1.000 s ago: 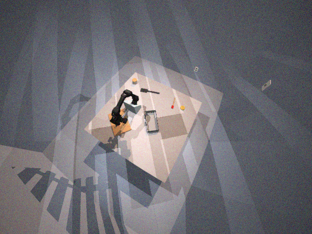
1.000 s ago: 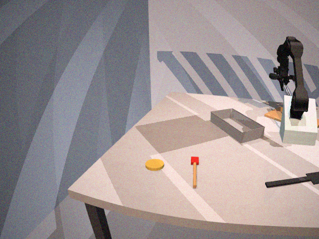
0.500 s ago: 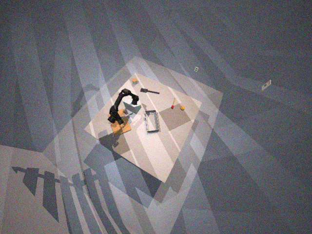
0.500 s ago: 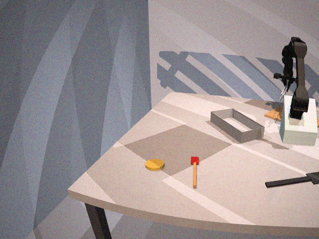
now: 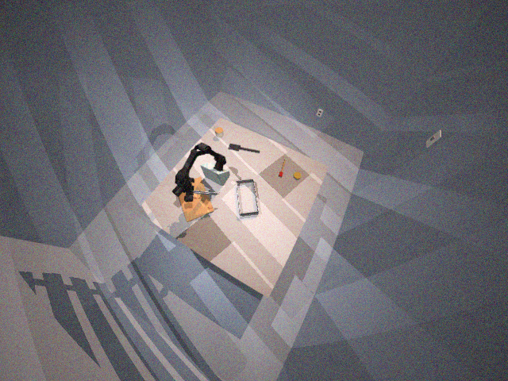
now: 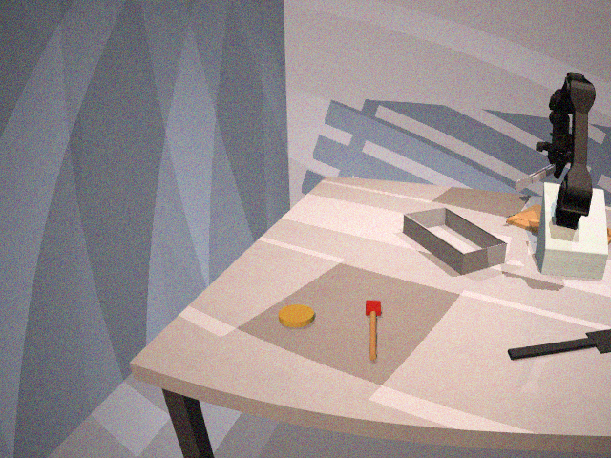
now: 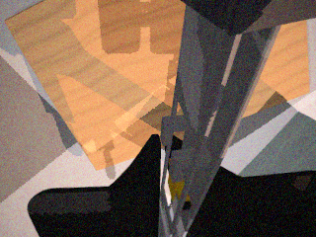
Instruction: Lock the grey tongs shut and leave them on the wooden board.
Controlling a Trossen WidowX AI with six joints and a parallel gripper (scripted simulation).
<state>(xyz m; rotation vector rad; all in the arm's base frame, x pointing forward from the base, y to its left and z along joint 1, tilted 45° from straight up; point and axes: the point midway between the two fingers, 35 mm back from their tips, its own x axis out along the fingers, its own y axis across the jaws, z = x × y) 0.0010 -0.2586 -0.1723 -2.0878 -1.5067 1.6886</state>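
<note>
Right now my gripper tip is 5 cm below the yellow mark, 1 cm to the left of it and 1 cm past it. Also, from my gripper tip: grey roasting tin: 33 cm ahead, 28 cm to the left, 14 cm below; wooden board: 16 cm below, 5 cm behind, 1 cm to the left; black spatula: 69 cm to the left, 16 cm below, 2 cm behind.
</note>
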